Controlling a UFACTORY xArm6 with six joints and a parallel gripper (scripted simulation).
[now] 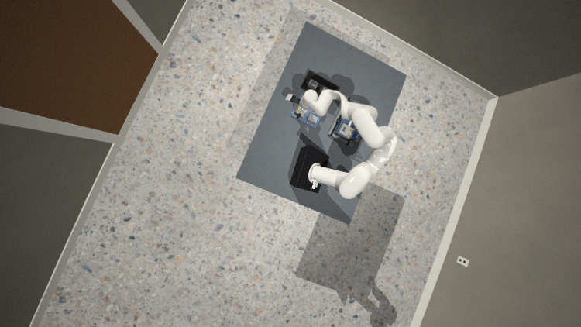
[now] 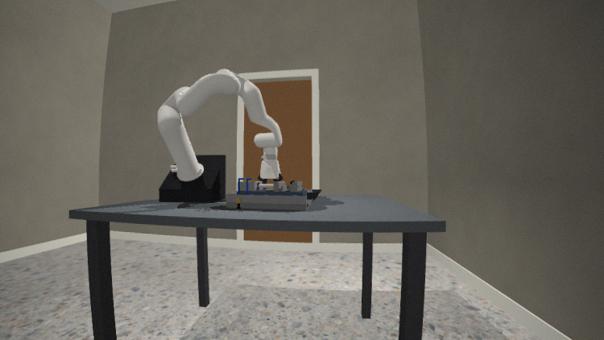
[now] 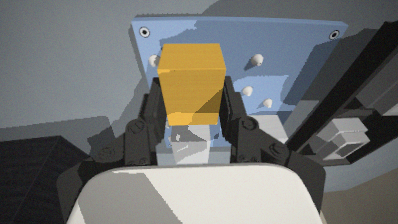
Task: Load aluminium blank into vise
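Right now the brass blank is 20 mm below my hand. Also, from my hand: vise 340 mm to the right, 40 mm ahead, 10 mm below.
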